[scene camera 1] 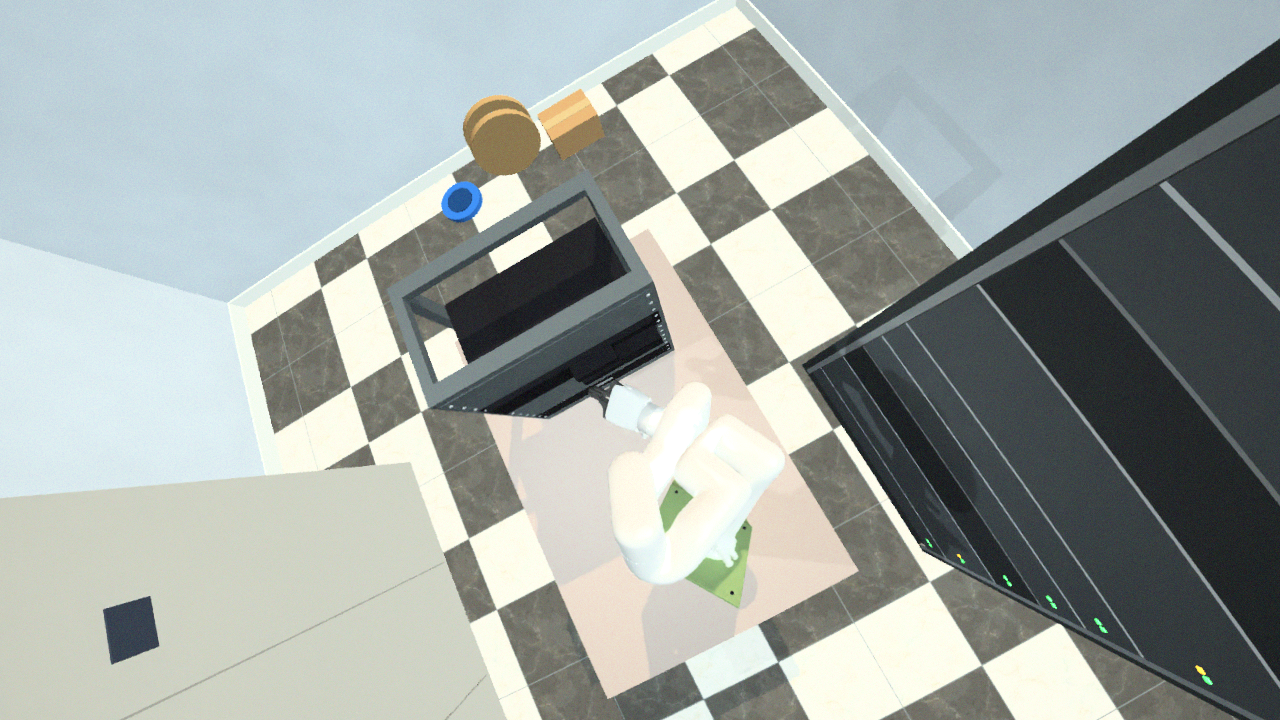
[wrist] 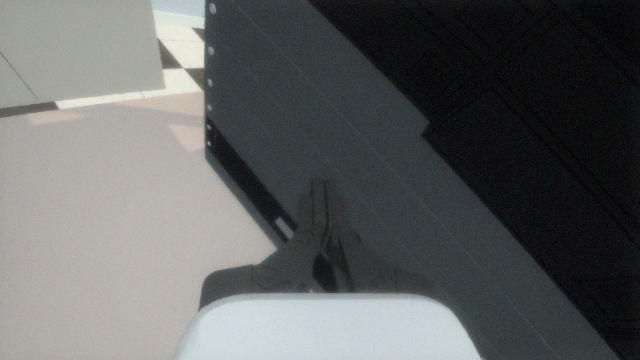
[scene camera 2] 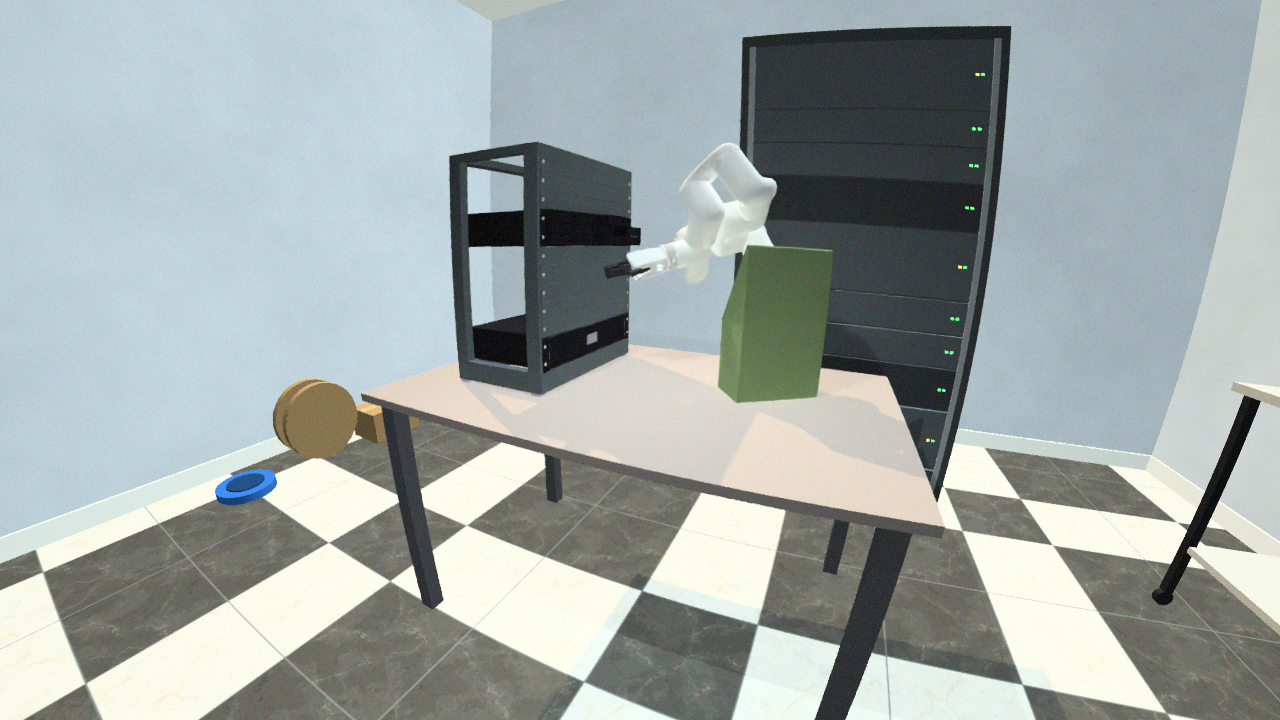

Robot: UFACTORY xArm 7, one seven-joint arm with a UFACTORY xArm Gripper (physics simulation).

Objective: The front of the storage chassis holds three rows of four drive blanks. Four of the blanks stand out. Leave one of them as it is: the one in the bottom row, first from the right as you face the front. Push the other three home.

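Where they show: gripper, fingertip midpoint: [scene camera 1: 591, 390] [wrist: 320, 192] [scene camera 2: 605, 272]; arm's base, origin of the base link: [scene camera 2: 780, 290].
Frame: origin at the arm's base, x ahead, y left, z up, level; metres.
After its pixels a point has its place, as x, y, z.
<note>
The black storage chassis [scene camera 1: 537, 291] {0.712, -0.009, 0.187} [scene camera 2: 498, 230] {0.696, 0.227, 0.140} [wrist: 395, 40] {0.511, 0.071, 0.115} sits in the upper part of the grey rack frame. In the wrist view its front fills the upper right, dark and tilted, with faint blank outlines. One drive blank [wrist: 495, 145] {0.469, 0.012, 0.117} has its lower corner jutting past the chassis's bottom edge there. In scene camera 2, a dark block [scene camera 2: 634, 235] {0.450, -0.139, 0.132} stands out at the far end of the front; how many blanks it covers cannot be told. My gripper [scene camera 1: 594, 391] {0.474, 0.042, 0.025} [scene camera 2: 608, 270] {0.474, 0.042, 0.025} [wrist: 320, 192] {0.474, 0.042, 0.025} is shut and empty, in front of the grey panels and below the chassis.
The grey rack frame [scene camera 1: 413, 344] {0.691, 0.242, 0.341} [scene camera 2: 533, 268] {0.566, 0.274, 0.047} stands on the table [scene camera 1: 716, 617] {-0.264, 0.160, -0.275} [scene camera 2: 626, 438] {0.276, 0.424, -0.274}. A lower black unit [scene camera 2: 563, 347] {0.539, 0.175, -0.165} [wrist: 250, 180] {0.534, 0.135, -0.153} has a light label. The arm's green pedestal [scene camera 1: 720, 582] {-0.072, 0.027, 0.089} [scene camera 2: 778, 322] {-0.001, 0.091, -0.070} stands on the table. A tall server rack [scene camera 1: 1011, 358] [scene camera 2: 868, 80] stands beyond.
</note>
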